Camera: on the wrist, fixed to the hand. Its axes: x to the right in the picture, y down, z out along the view.
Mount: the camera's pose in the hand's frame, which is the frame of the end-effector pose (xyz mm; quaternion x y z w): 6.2 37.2 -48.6 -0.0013 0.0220 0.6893 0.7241
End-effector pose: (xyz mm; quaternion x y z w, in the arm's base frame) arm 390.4 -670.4 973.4 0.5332 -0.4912 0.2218 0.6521
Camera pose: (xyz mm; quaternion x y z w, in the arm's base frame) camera 382.4 -615.1 999.1 0.0418 -0.7092 0.6212 0.3308
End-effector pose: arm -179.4 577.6 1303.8 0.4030 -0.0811 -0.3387 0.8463
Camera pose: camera -135.9 620.7 1298.2 0.2423 -0.3175 0.3469 0.8486
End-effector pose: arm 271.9 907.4 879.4 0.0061 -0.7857 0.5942 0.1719
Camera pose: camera 270.9 965.0 857.9 0.5505 0.5701 -0.5479 0.2678
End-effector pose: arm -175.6 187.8 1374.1 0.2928 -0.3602 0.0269 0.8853
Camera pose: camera -150.4 243.7 1369.1 -0.0380 -0.4432 0.6357 0.6308
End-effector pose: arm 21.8 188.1 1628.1 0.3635 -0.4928 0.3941 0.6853
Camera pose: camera 8.5 248.1 1626.0 -0.0860 -0.5929 0.7651 0.2359
